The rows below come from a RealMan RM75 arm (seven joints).
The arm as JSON. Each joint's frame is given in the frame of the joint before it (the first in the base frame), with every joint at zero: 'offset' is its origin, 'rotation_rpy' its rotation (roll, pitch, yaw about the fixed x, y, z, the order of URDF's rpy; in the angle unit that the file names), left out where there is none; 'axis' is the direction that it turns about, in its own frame. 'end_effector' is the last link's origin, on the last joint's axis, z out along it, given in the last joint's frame.
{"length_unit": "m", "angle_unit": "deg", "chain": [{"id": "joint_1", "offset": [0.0, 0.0, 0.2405], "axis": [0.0, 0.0, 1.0]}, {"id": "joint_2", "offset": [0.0, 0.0, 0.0], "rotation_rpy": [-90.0, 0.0, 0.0], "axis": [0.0, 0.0, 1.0]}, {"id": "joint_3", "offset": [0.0, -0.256, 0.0], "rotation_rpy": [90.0, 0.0, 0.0], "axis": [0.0, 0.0, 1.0]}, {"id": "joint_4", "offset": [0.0, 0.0, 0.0], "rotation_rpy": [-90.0, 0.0, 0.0], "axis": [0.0, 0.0, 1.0]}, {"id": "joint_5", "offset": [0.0, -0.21, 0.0], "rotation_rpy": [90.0, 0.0, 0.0], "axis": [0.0, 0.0, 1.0]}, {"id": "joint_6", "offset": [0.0, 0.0, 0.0], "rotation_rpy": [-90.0, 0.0, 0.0], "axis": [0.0, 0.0, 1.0]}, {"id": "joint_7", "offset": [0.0, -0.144, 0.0], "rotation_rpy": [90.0, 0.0, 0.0], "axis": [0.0, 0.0, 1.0]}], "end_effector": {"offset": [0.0, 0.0, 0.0]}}
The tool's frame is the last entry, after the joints.
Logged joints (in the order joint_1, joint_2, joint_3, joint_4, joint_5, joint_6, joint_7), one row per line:
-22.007, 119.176, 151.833, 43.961, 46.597, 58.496, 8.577
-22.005, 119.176, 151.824, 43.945, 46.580, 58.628, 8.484
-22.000, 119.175, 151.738, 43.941, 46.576, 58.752, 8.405
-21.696, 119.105, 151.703, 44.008, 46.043, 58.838, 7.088
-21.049, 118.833, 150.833, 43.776, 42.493, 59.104, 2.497
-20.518, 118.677, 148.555, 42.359, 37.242, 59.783, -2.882
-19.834, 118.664, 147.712, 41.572, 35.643, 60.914, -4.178
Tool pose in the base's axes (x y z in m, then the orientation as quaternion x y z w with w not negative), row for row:
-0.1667, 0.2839, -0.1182, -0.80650, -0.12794, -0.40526, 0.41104
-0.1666, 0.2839, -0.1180, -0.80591, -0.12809, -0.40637, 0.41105
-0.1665, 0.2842, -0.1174, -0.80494, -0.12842, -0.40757, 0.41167
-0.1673, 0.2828, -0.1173, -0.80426, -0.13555, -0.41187, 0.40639
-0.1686, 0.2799, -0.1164, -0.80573, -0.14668, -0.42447, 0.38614
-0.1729, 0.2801, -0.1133, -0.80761, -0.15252, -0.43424, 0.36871
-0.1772, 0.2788, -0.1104, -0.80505, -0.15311, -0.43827, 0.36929
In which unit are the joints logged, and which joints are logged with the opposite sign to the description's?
The joints are logged in degrees. Opposite sign: joint_2, joint_5.
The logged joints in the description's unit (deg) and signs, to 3 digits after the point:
-22.007, -119.176, 151.833, 43.961, -46.597, 58.496, 8.577
-22.005, -119.176, 151.824, 43.945, -46.580, 58.628, 8.484
-22.000, -119.175, 151.738, 43.941, -46.576, 58.752, 8.405
-21.696, -119.105, 151.703, 44.008, -46.043, 58.838, 7.088
-21.049, -118.833, 150.833, 43.776, -42.493, 59.104, 2.497
-20.518, -118.677, 148.555, 42.359, -37.242, 59.783, -2.882
-19.834, -118.664, 147.712, 41.572, -35.643, 60.914, -4.178

